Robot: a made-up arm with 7 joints.
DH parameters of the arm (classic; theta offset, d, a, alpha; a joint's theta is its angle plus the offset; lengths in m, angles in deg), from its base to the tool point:
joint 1: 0 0.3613 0 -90
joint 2: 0 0 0 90
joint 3: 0 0.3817 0.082 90
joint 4: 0 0 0.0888 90
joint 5: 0 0.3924 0 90
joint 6: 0 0 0.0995 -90
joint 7: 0 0.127 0 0
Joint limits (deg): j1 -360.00..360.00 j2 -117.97..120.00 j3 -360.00..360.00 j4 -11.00..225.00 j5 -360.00..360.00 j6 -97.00..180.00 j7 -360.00..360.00
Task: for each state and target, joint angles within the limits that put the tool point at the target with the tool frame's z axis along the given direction. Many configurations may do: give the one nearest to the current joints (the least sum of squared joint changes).
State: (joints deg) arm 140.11 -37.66 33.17 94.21 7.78 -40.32 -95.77
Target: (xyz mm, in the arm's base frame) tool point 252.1 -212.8 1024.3 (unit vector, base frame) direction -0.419 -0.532 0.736
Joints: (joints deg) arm 193.11 -72.39 27.04 70.05 13.27 -3.71 -95.77
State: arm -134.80 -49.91 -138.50 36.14 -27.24 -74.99 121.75
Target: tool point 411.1 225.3 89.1 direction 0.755 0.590 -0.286
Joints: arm -167.20 -69.30 -167.13 45.14 -15.68 -92.27 121.75
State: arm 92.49 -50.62 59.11 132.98 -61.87 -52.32 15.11
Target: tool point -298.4 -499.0 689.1 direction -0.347 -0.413 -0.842
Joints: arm 90.28 -58.31 64.46 120.40 -92.05 -97.00 15.11
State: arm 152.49 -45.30 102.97 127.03 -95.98 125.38 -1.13
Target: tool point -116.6 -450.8 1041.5 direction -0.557 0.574 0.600
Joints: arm 163.36 -22.96 75.88 105.03 -108.33 94.96 -1.13
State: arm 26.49 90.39 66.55 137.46 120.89 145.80 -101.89
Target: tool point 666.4 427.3 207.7 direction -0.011 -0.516 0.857
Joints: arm 22.72 106.60 66.89 150.56 129.13 138.40 -101.89
